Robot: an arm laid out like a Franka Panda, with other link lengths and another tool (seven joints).
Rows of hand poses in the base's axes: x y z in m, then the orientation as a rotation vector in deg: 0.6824, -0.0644, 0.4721, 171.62, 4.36, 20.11; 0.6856, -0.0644, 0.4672, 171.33, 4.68, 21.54; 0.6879, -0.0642, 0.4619, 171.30, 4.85, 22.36; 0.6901, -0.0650, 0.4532, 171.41, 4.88, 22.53; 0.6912, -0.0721, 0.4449, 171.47, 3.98, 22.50; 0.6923, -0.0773, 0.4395, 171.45, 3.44, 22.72; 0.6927, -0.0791, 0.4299, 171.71, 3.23, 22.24; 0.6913, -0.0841, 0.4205, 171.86, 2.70, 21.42; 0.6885, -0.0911, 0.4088, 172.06, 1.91, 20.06; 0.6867, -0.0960, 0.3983, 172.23, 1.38, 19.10; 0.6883, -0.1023, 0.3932, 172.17, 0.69, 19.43; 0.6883, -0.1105, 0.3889, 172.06, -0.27, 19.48; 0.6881, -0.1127, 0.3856, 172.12, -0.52, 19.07; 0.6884, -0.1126, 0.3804, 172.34, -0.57, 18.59; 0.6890, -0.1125, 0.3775, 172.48, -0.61, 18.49
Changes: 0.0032, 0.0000, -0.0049, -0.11, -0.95, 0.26; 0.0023, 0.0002, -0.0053, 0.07, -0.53, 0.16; 0.0022, -0.0008, -0.0087, 0.13, -0.10, 0.04; 0.0011, -0.0071, -0.0083, 0.11, -0.01, -0.59; 0.0011, -0.0052, -0.0054, 0.05, -0.17, -0.34; 0.0004, -0.0018, -0.0096, 0.20, 0.33, -0.14; -0.0014, -0.0050, -0.0094, 0.08, 0.53, -0.38; -0.0028, -0.0070, -0.0117, 0.08, 0.88, -0.57; -0.0018, -0.0049, -0.0105, 0.09, 0.62, -0.38; 0.0016, -0.0063, -0.0051, 0.02, -0.25, -0.44; 0.0000, -0.0082, -0.0043, -0.03, -0.08, -0.64; -0.0002, -0.0022, -0.0033, 0.04, 0.26, -0.18; 0.0003, 0.0001, -0.0052, 0.17, 0.33, -0.03; 0.0006, 0.0001, -0.0029, 0.13, 0.07, -0.02
